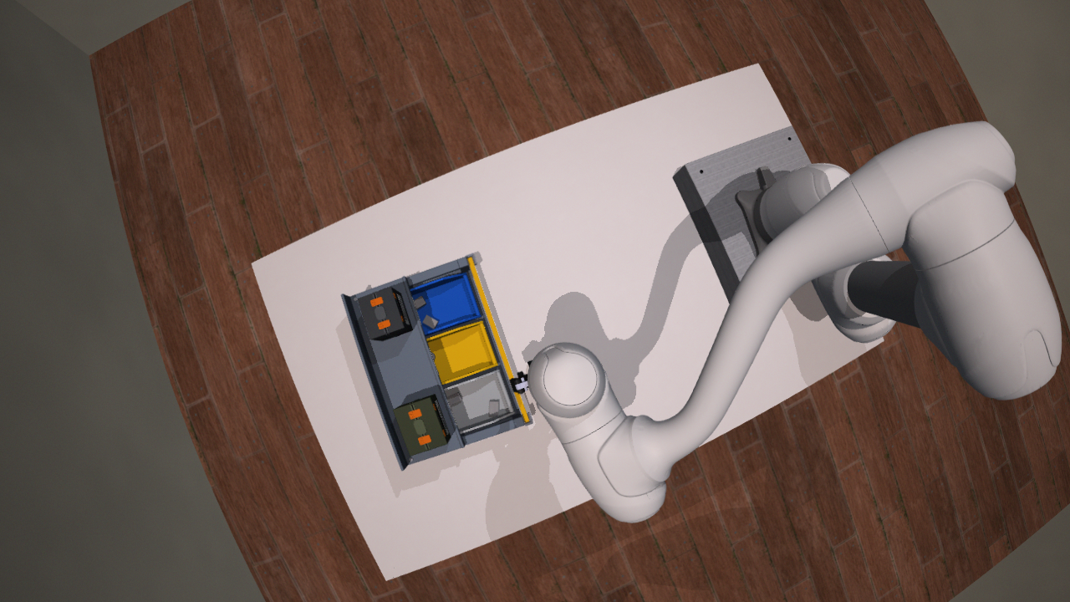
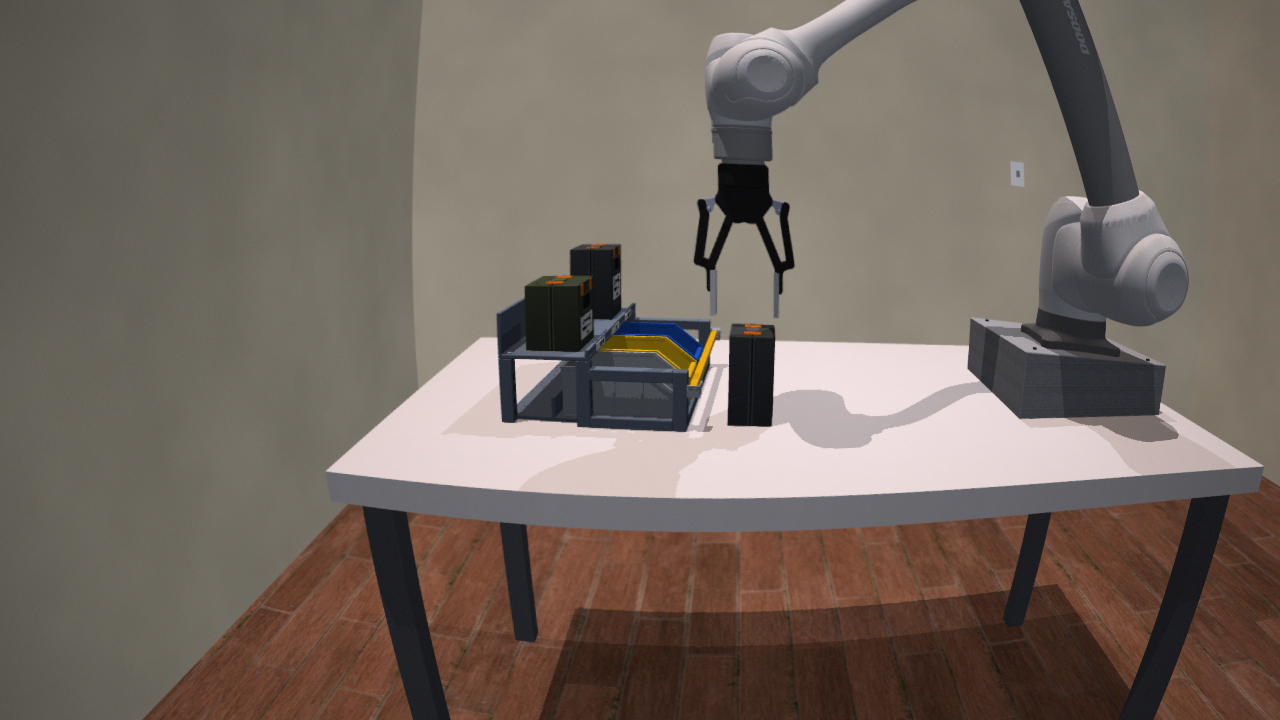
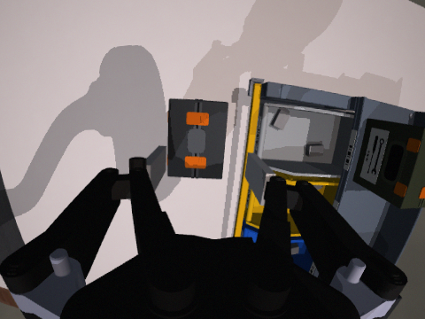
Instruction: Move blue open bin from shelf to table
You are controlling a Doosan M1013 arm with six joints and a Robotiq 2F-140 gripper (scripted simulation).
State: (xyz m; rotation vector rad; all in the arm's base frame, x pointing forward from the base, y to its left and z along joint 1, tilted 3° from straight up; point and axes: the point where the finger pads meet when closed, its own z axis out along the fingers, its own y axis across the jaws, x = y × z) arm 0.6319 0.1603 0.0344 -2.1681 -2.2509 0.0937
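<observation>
Right now my hand is 7 cm short of the yellow bar, 9 cm to the left of it and 11 cm above it. From my hand the other things lie so: grey bin 17 cm ahead, 3 cm to the left, 13 cm below; yellow bin 17 cm ahead, 9 cm to the right, 13 cm below; black box 1 cm behind, 2 cm to the left, 11 cm below.
</observation>
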